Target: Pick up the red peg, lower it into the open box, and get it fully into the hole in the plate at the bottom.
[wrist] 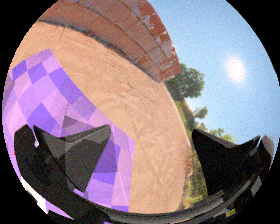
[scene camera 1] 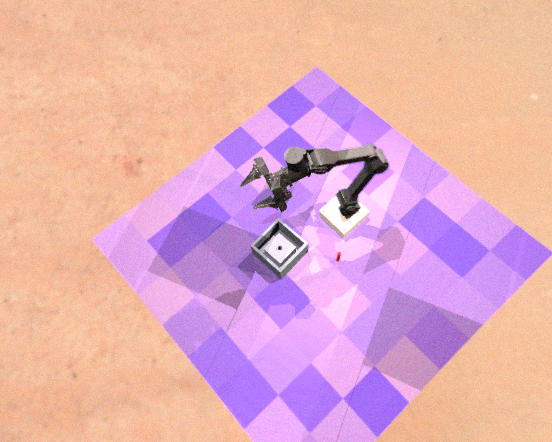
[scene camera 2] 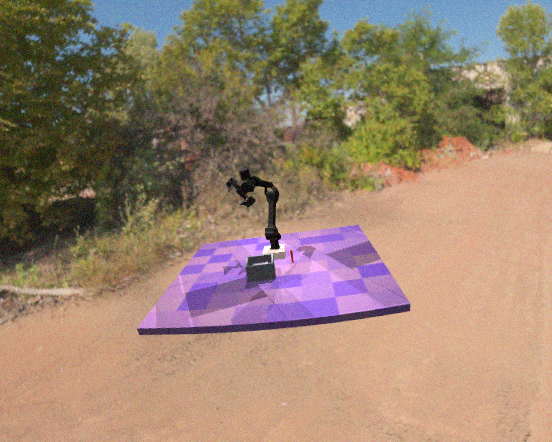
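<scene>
There is a grey box in the pictures, and my gripper is in them too. The wrist view shows my gripper as well.
</scene>
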